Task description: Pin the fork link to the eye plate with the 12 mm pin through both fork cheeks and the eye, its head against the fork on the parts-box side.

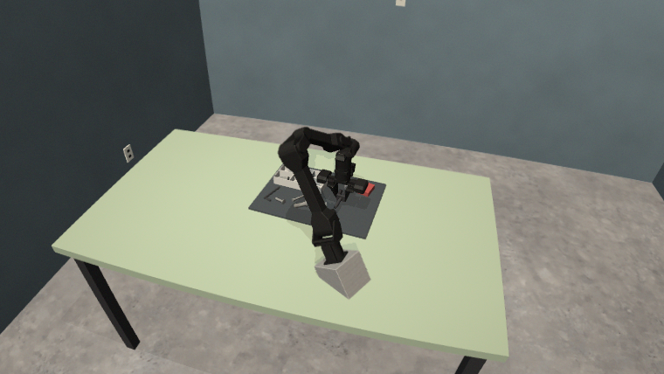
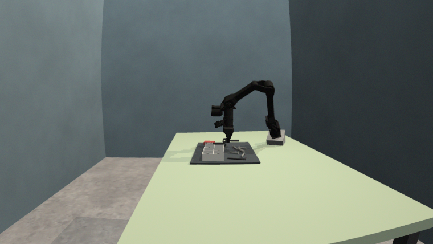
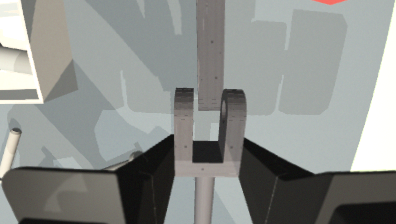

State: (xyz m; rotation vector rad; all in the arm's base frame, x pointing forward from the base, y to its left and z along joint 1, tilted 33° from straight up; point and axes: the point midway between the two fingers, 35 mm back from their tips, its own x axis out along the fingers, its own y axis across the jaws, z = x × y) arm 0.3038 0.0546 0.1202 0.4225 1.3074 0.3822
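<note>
Now: hand 4 cm short of the eye plate and 5 cm above it. Round my hand: red block (12 cm ahead, 6 cm to the right, 6 cm below); then white parts box (7 cm ahead, 20 cm to the left, 6 cm below); then mat (2 cm ahead, 10 cm to the left, 7 cm below).
</note>
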